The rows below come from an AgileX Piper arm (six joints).
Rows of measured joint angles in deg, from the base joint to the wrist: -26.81, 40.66, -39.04, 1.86, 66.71, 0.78; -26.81, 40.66, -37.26, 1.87, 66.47, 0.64; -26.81, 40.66, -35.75, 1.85, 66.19, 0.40; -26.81, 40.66, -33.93, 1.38, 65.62, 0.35; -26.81, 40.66, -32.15, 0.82, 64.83, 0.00; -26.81, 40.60, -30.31, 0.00, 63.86, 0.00; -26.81, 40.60, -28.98, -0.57, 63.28, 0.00; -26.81, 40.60, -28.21, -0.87, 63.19, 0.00; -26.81, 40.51, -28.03, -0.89, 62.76, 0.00; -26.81, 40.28, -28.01, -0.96, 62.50, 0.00; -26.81, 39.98, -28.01, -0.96, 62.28, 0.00; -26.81, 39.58, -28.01, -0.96, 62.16, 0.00; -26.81, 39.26, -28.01, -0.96, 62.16, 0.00; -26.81, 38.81, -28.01, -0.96, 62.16, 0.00; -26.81, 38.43, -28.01, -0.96, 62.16, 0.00; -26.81, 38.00, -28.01, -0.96, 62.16, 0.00; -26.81, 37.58, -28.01, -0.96, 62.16, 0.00
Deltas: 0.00, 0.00, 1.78, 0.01, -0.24, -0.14; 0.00, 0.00, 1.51, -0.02, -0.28, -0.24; 0.00, 0.00, 1.82, -0.47, -0.57, -0.05; 0.00, 0.00, 1.78, -0.56, -0.79, -0.35; 0.00, -0.06, 1.84, -0.82, -0.97, 0.00; 0.00, 0.00, 1.33, -0.57, -0.58, 0.00; 0.00, 0.00, 0.77, -0.30, -0.09, 0.00; 0.00, -0.09, 0.18, -0.02, -0.43, 0.00; 0.00, -0.23, 0.02, -0.07, -0.26, 0.00; 0.00, -0.30, 0.00, 0.00, -0.22, 0.00; 0.00, -0.40, 0.00, 0.00, -0.12, 0.00; 0.00, -0.32, 0.00, 0.00, 0.00, 0.00; 0.00, -0.45, 0.00, 0.00, 0.00, 0.00; 0.00, -0.38, 0.00, 0.00, 0.00, 0.00; 0.00, -0.43, 0.00, 0.00, 0.00, 0.00; 0.00, -0.42, 0.00, 0.00, 0.00, 0.00
